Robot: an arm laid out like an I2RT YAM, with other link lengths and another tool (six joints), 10 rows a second.
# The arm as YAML. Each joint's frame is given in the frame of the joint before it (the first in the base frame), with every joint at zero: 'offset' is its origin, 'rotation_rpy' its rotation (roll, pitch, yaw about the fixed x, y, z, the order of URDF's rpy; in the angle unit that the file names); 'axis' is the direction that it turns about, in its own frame. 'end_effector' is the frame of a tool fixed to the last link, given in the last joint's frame.
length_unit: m
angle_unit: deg
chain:
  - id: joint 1
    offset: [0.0, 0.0, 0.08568]
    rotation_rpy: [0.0, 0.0, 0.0]
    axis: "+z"
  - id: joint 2
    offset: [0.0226, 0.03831, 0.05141]
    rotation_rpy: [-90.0, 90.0, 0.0]
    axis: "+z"
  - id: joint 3
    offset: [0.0, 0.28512, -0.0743]
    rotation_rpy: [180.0, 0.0, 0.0]
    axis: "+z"
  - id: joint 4
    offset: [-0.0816, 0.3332, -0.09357]
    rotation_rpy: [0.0, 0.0, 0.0]
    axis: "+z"
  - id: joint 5
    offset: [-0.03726, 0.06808, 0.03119]
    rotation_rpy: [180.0, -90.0, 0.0]
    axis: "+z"
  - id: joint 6
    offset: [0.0, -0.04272, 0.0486]
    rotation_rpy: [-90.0, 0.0, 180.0]
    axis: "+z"
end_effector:
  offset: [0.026, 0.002, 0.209]
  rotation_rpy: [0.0, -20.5, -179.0]
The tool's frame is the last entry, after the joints.
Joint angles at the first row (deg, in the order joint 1, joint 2, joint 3, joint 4, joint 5, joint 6):
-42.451 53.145 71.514 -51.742 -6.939 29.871
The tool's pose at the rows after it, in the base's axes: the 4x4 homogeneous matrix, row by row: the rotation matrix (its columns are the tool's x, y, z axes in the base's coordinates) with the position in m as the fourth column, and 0 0 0 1 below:
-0.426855 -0.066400 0.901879 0.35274; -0.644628 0.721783 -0.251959 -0.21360; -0.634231 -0.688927 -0.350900 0.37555; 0 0 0 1
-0.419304 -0.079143 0.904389 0.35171; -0.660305 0.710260 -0.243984 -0.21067; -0.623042 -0.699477 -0.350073 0.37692; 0 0 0 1
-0.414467 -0.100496 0.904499 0.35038; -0.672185 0.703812 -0.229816 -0.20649; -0.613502 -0.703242 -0.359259 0.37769; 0 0 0 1
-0.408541 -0.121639 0.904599 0.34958; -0.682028 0.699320 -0.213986 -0.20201; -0.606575 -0.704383 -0.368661 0.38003; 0 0 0 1
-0.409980 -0.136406 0.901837 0.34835; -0.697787 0.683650 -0.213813 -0.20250; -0.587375 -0.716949 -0.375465 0.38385; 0 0 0 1
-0.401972 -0.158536 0.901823 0.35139; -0.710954 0.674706 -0.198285 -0.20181; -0.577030 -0.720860 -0.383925 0.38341; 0 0 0 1
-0.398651 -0.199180 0.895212 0.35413; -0.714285 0.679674 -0.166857 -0.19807; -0.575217 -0.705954 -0.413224 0.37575; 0 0 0 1
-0.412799 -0.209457 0.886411 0.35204; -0.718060 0.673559 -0.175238 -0.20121; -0.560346 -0.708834 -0.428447 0.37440; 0 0 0 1
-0.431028 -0.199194 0.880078 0.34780; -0.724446 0.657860 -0.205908 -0.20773; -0.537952 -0.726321 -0.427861 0.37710; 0 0 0 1
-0.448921 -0.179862 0.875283 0.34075; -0.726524 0.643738 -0.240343 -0.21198; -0.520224 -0.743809 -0.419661 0.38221; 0 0 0 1
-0.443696 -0.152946 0.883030 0.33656; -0.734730 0.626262 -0.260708 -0.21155; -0.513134 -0.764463 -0.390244 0.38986; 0 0 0 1
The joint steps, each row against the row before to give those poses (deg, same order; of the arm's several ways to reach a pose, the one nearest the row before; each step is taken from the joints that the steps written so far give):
0.001 -0.137 0.029 -0.531 -0.448 -1.409
-0.001 -0.518 -0.175 -0.042 -0.280 -1.110
-0.022 -0.020 0.542 -0.972 -0.477 -1.231
0.021 0.297 1.047 -1.252 -0.553 -1.085
0.001 0.356 0.987 -0.570 0.351 -1.404
0.000 0.756 0.561 -0.163 -0.535 -1.330
0.000 1.341 0.793 -1.489 -1.014 -1.426
0.003 0.503 0.596 -0.636 0.913 -0.772
-0.001 -0.406 -0.088 0.479 1.802 -0.387
-0.003 -1.101 -0.259 0.291 1.820 0.085
0.019 -1.932 -1.140 1.334 0.594 0.315

